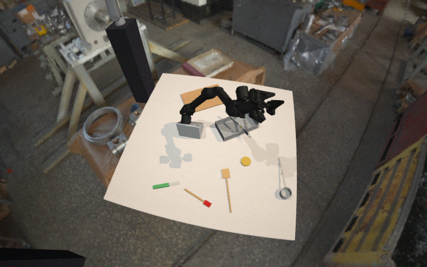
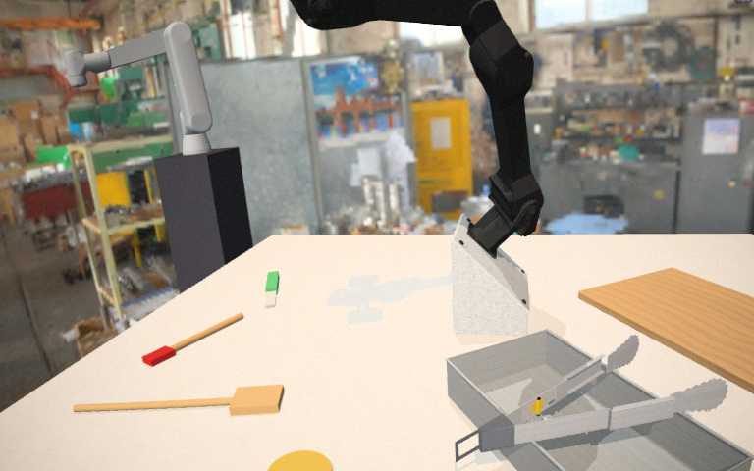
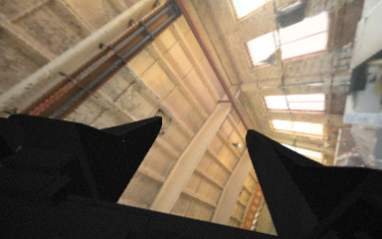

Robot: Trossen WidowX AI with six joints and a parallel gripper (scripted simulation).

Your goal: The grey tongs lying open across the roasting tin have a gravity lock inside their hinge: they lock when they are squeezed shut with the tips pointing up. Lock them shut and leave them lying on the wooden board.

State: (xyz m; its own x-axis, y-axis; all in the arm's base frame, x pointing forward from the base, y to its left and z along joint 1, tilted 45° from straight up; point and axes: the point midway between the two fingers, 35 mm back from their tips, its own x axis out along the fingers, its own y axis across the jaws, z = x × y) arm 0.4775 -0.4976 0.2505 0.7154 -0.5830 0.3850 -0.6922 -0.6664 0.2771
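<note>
The small yellow mark lies 120 mm behind my gripper tip, 250 mm to the left of it and 600 mm below it. The rest, counted from my gripper tip: yellow disc (50 mm behind, 660 mm below); then grey roasting tin (150 mm behind, 290 mm to the left, 640 mm below); then red-tipped spatula (310 mm behind, 310 mm to the right, 660 mm below).
</note>
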